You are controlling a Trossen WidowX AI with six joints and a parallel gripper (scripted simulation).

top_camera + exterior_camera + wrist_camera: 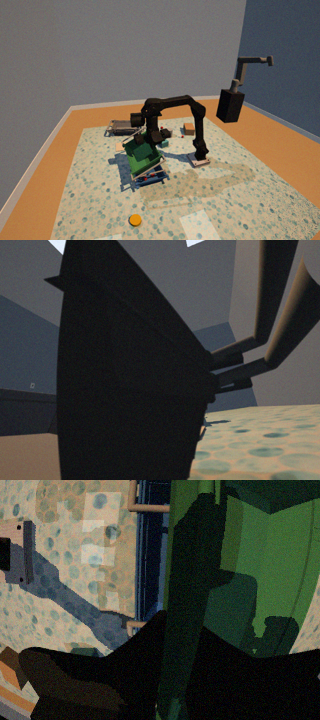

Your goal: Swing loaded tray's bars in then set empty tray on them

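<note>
Now: the green tray 7 cm ahead of my gripper tip and 1 cm to the left of it. From my gripper tip the other things lie so: orange disc 12 cm ahead, 30 cm to the left, 16 cm below; tan card 17 cm ahead, 27 cm to the right, 17 cm below; teal cube 12 cm behind, 24 cm to the right, 15 cm below.
</note>
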